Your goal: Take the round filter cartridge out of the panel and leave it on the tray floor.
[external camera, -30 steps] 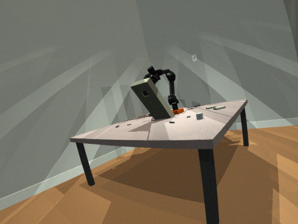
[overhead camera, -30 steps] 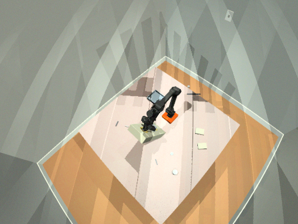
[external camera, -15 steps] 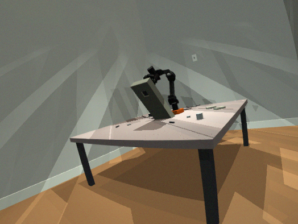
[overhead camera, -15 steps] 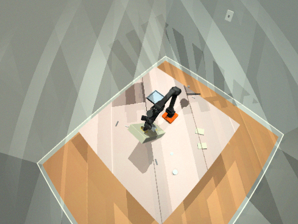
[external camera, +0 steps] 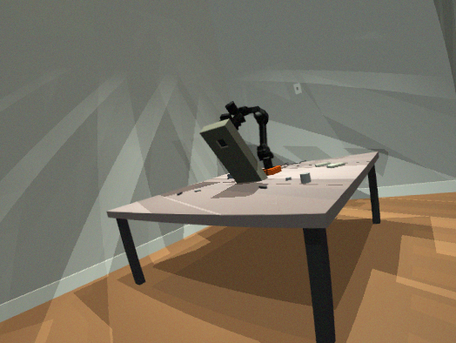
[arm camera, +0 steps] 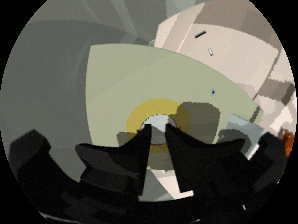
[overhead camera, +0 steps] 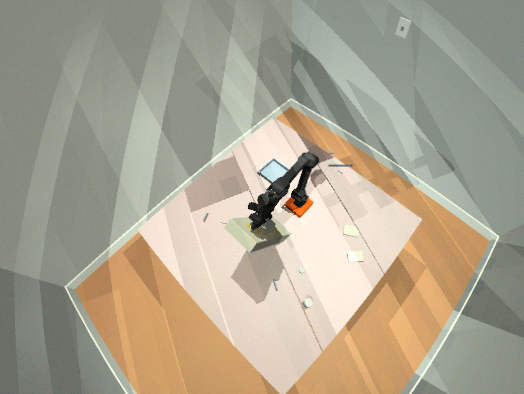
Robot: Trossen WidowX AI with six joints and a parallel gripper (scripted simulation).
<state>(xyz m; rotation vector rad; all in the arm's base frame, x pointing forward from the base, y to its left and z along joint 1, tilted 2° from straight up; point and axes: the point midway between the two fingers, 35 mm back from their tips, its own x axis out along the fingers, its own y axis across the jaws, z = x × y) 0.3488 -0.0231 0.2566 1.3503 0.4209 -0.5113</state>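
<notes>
Now: gripper tip 10 mm short of the round grey filter cartridge and 10 mm above it. Round my gripper tip: blue-grey tray: 470 mm behind, 260 mm below, 240 mm to the right.
</notes>
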